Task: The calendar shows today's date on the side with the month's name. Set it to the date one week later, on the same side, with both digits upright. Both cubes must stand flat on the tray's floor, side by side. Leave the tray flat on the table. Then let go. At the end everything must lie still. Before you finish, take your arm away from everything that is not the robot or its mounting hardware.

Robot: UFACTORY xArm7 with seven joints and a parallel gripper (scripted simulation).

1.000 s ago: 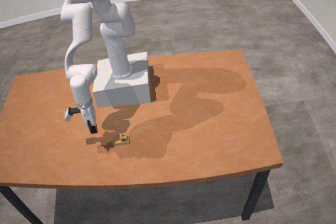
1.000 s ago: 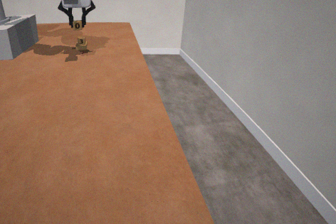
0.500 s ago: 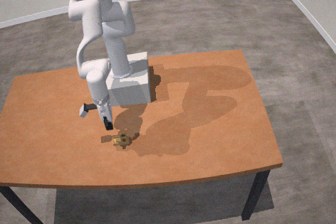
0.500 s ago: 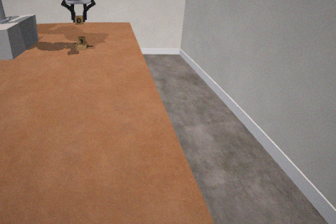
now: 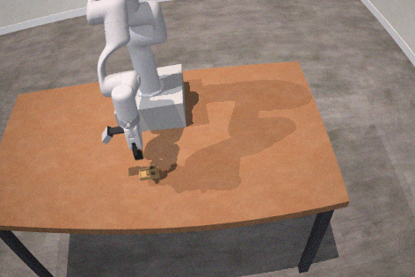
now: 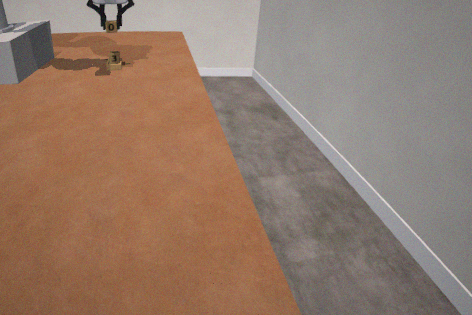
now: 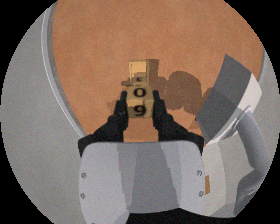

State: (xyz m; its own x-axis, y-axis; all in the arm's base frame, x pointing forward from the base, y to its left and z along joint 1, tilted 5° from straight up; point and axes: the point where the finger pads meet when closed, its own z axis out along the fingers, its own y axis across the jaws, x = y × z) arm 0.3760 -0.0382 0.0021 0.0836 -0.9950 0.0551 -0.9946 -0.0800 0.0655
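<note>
Now: the wooden tray 20 mm to the left of my hand and 130 mm below it.
</note>
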